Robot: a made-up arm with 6 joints. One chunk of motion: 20 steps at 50 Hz.
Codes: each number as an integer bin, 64 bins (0 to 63) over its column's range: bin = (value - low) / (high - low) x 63, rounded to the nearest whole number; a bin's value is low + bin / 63 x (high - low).
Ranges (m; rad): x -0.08..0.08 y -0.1..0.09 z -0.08..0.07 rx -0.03..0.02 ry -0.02..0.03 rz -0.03..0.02
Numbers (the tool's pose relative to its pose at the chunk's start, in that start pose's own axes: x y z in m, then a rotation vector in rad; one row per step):
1: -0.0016 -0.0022 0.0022 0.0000 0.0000 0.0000
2: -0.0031 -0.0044 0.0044 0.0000 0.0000 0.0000
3: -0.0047 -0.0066 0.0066 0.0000 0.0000 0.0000
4: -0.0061 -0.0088 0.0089 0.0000 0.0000 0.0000
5: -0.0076 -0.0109 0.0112 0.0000 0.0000 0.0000
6: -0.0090 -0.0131 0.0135 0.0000 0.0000 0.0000
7: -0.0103 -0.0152 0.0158 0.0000 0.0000 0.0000
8: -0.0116 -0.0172 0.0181 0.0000 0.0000 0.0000
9: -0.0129 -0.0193 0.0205 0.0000 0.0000 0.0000
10: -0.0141 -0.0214 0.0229 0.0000 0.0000 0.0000
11: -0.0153 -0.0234 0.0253 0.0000 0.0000 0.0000
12: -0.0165 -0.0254 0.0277 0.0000 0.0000 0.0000
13: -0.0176 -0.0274 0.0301 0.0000 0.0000 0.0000
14: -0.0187 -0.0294 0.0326 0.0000 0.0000 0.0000
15: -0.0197 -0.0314 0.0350 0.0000 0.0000 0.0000
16: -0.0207 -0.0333 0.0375 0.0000 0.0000 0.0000
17: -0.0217 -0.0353 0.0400 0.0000 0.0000 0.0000
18: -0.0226 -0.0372 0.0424 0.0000 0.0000 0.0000
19: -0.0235 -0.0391 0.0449 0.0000 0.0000 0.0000
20: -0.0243 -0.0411 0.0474 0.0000 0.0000 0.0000
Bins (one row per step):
1: 31 32 35 38 25 38
2: 30 32 35 38 25 38
3: 30 31 36 38 25 38
4: 29 30 37 38 25 38
5: 29 30 38 38 25 38
6: 28 29 39 38 25 38
7: 27 28 40 38 25 38
8: 27 27 41 38 25 38
9: 26 27 42 38 25 38
10: 26 26 43 38 25 38
11: 25 25 44 38 25 38
12: 25 25 45 38 25 38
13: 25 24 46 38 25 38
14: 24 23 47 38 25 38
15: 24 23 48 38 25 38
16: 23 22 49 38 25 38
17: 23 21 50 38 25 38
18: 23 21 51 38 25 38
19: 22 20 52 38 25 38
20: 22 20 54 38 25 38

